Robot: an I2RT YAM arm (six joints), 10 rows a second.
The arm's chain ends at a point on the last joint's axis. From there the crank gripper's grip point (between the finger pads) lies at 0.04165 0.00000 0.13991 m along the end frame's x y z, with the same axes.
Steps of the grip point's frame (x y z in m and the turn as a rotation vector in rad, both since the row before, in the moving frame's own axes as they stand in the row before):
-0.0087 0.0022 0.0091 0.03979 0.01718 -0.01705
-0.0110 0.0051 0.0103 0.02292 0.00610 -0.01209
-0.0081 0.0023 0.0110 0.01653 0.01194 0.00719
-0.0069 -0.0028 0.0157 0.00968 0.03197 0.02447
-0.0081 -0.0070 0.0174 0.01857 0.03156 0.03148
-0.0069 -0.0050 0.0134 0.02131 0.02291 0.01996
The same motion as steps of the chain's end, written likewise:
-0.0110 0.0085 0.0100 0.03979 0.01718 -0.01705
-0.0118 0.0088 0.0106 0.02292 0.00610 -0.01209
-0.0098 0.0043 0.0115 0.01653 0.01194 0.00719
-0.0114 -0.0025 0.0171 0.00968 0.03197 0.02447
-0.0125 -0.0058 0.0188 0.01857 0.03156 0.03148
-0.0101 -0.0029 0.0144 0.02131 0.02291 0.01996

